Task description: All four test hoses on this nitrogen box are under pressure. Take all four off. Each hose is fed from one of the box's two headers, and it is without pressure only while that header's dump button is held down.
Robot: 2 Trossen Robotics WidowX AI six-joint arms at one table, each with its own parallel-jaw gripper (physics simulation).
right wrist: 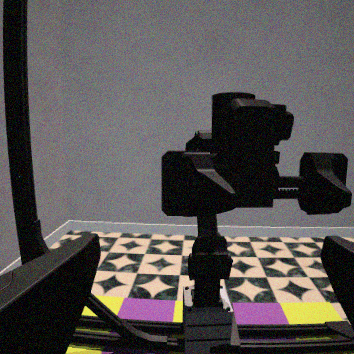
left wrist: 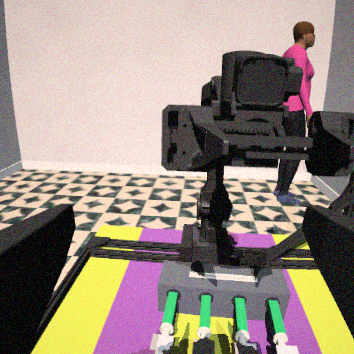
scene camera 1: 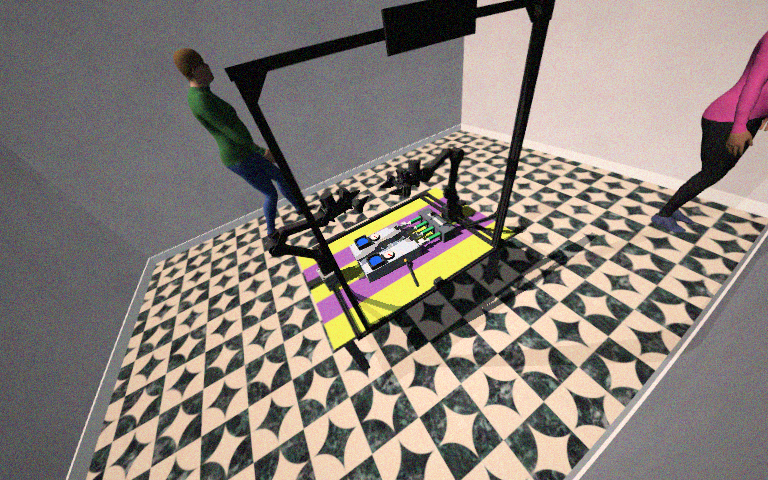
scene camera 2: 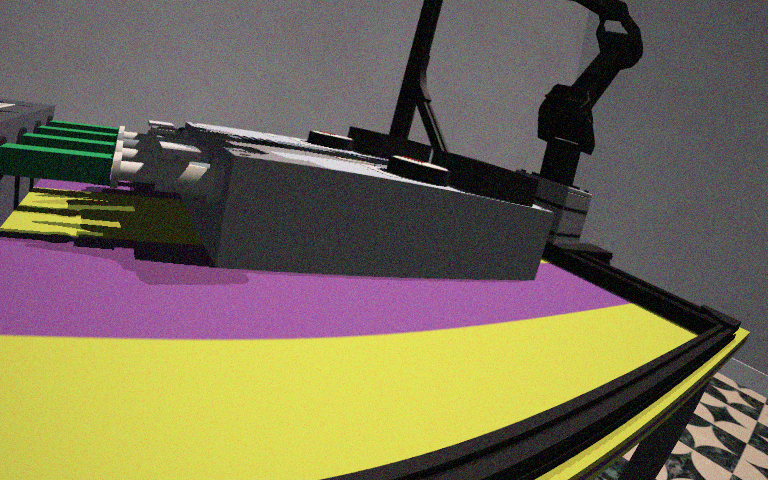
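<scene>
The nitrogen box is grey with a pale top, two blue dump buttons in black housings and two round gauges. Several green hoses run side by side from a dark grey block to the white fittings at the box's end. Whether any is loose is too small to tell. My left gripper is open and empty, raised above the mat. My right gripper is open and empty, raised and facing the left one. The buttons do not show in the right wrist view.
A thin black stand with an orange tip is beside the box. A black frame rises around the striped yellow and purple table. Two people stand beyond the table.
</scene>
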